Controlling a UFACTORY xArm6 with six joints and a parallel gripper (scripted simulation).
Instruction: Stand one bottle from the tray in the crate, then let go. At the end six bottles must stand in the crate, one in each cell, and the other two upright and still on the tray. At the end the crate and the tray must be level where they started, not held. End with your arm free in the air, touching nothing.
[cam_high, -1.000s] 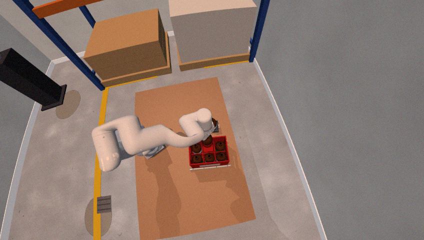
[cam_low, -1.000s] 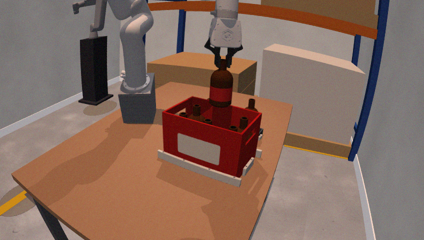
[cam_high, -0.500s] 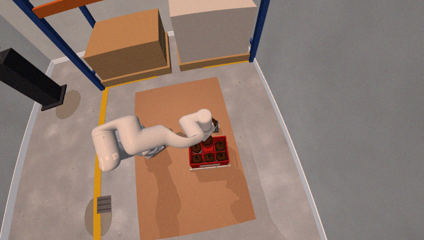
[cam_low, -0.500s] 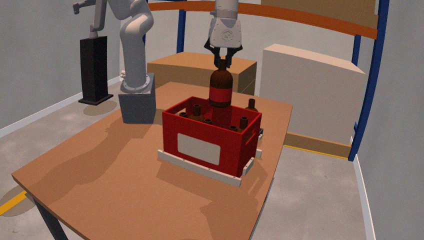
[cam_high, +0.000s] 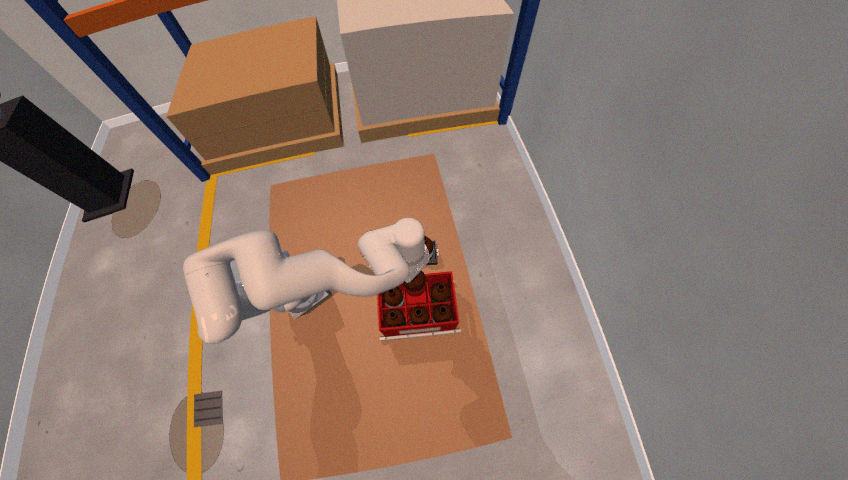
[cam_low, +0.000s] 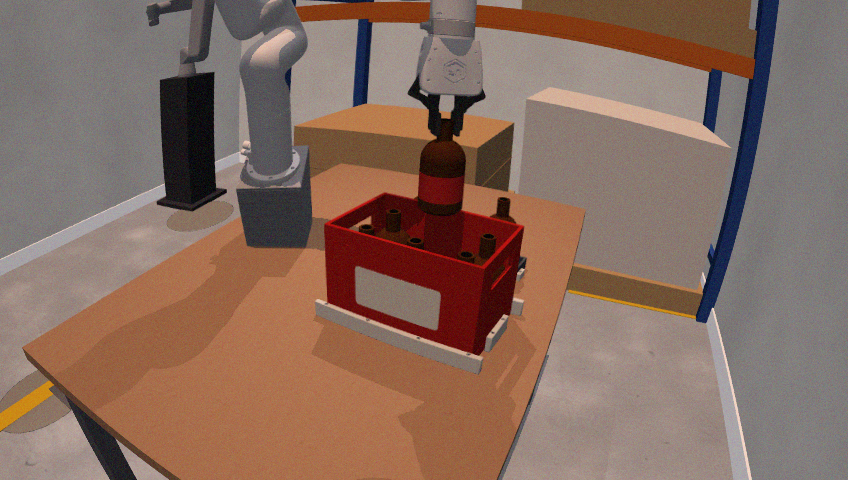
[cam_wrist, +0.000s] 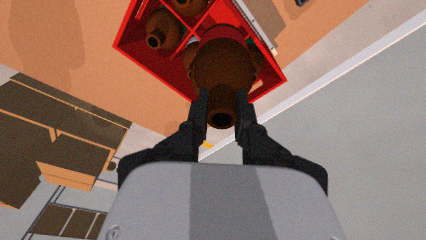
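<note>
My hand is 1 cm past the red crate, 4 cm to the left of it and 25 cm above it. Also, from my hand: grey tray (20 cm to the left, 32 cm below).
</note>
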